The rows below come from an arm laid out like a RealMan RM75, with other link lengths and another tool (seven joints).
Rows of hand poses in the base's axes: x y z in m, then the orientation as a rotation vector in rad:
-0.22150, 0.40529, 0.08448, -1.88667, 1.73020, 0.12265
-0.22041, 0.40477, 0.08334, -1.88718, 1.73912, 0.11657
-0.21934, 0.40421, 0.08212, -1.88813, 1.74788, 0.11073
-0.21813, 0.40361, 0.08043, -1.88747, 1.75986, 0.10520
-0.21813, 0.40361, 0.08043, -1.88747, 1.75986, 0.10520
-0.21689, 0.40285, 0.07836, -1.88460, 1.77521, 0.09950
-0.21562, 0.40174, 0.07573, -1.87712, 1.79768, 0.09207
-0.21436, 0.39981, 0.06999, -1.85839, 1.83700, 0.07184
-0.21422, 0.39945, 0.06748, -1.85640, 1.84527, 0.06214
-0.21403, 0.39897, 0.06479, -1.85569, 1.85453, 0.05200
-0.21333, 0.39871, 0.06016, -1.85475, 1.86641, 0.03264
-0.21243, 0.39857, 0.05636, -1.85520, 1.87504, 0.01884
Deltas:
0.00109, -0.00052, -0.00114, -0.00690, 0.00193, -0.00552
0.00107, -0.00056, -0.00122, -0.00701, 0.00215, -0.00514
0.00121, -0.00060, -0.00169, -0.00723, 0.00361, -0.00749
0.00000, 0.00000, 0.00000, 0.00000, 0.00000, 0.00000
0.00124, -0.00076, -0.00207, -0.00738, 0.00468, -0.01031
0.00127, -0.00111, -0.00263, -0.00841, 0.00622, -0.01651
0.00126, -0.00193, -0.00574, -0.01498, 0.00525, -0.03303
0.00014, -0.00036, -0.00251, -0.00702, -0.00092, -0.00696
0.00019, -0.00048, -0.00269, -0.00844, -0.00002, -0.00685
0.00070, -0.00026, -0.00463, -0.01399, -0.00322, -0.00997
0.00090, -0.00014, -0.00380, -0.01074, -0.00167, -0.00659

